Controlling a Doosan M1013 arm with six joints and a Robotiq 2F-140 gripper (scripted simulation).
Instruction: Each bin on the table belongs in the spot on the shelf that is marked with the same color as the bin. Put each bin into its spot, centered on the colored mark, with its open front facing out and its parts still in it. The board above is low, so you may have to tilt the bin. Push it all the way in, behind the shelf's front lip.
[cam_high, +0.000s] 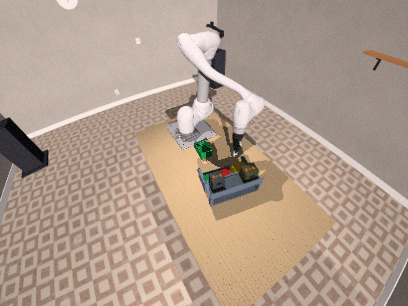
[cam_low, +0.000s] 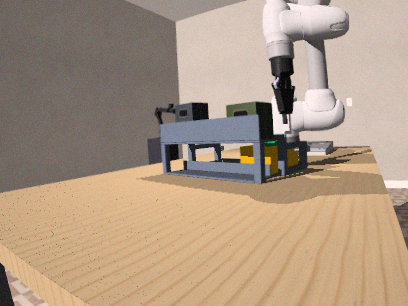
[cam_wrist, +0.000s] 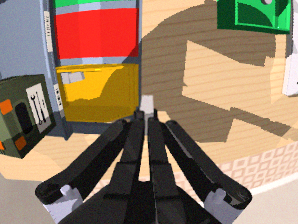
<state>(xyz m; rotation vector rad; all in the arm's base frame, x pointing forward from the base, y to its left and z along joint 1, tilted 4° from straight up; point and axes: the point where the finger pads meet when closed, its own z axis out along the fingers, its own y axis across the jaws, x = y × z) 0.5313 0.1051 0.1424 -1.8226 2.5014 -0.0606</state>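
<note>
The green bin is 270 mm behind my hand, 110 mm to the right of it and 100 mm below it. From my hand the other things lie so: dark box 280 mm to the right, 130 mm ahead, 20 mm above; then yellow bin 110 mm ahead, 100 mm below, 30 mm to the right.
</note>
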